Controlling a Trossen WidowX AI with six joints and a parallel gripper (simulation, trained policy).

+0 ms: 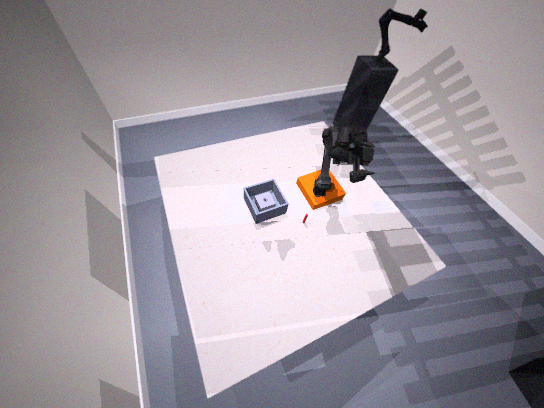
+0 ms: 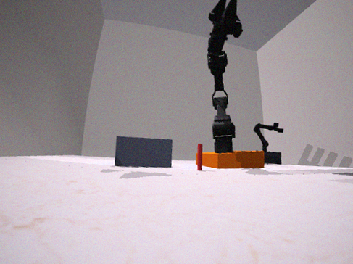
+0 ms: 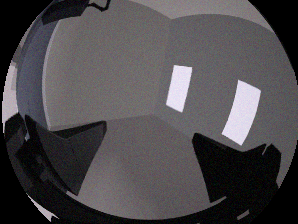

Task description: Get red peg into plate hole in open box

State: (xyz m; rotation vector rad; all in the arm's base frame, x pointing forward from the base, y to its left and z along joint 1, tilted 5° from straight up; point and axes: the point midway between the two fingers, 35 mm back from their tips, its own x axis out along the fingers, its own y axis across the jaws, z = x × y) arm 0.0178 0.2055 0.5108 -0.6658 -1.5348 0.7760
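Right now my gripper tip is 540 mm above the red peg, 100 mm to the left of it and 90 mm short of it. Also, from my gripper tip: grey box: 550 mm below, 280 mm ahead, 260 mm to the right; then light plate: 530 mm below, 280 mm ahead, 260 mm to the right.
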